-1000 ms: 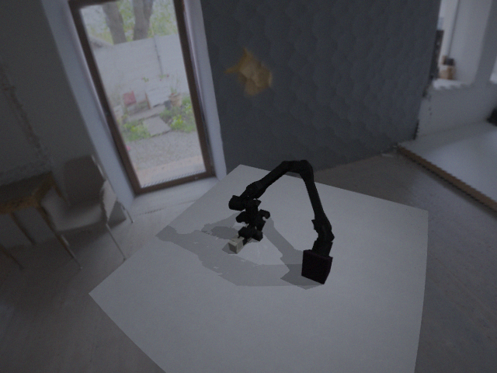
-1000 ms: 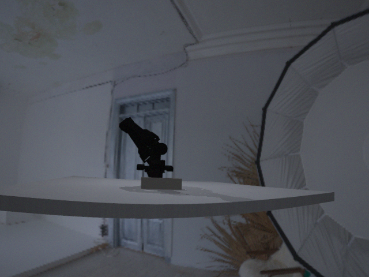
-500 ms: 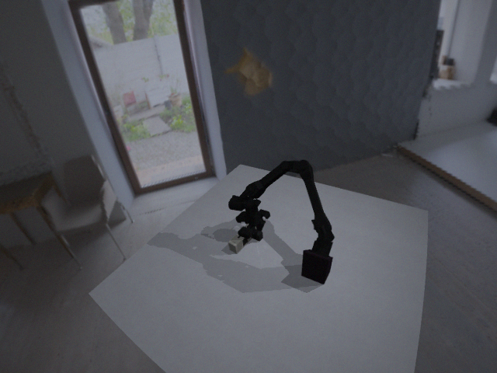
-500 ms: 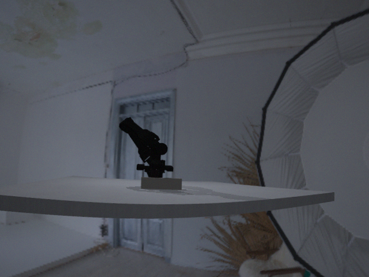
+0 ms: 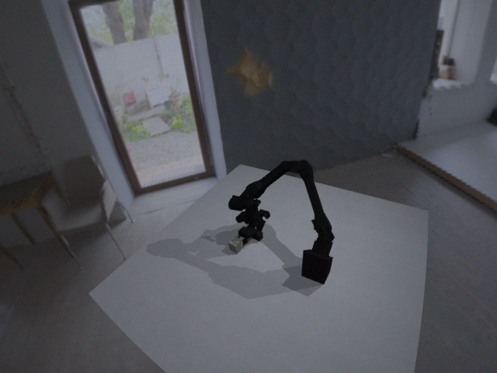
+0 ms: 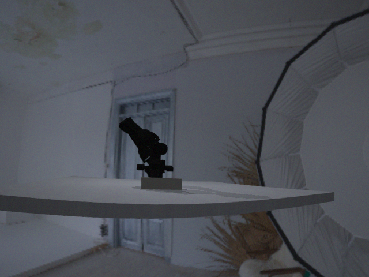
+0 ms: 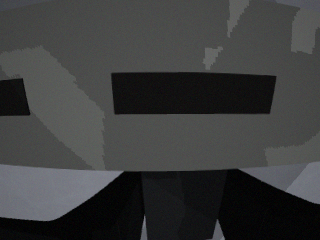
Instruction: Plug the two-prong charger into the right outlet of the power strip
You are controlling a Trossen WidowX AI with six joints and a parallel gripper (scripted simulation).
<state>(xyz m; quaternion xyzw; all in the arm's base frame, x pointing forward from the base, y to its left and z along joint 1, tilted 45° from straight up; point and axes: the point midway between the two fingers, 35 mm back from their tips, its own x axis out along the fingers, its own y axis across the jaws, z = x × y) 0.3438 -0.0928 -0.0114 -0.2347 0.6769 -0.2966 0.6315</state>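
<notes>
My gripper tip is now 20 mm short of the black two-prong charger and 10 mm below it.
</notes>
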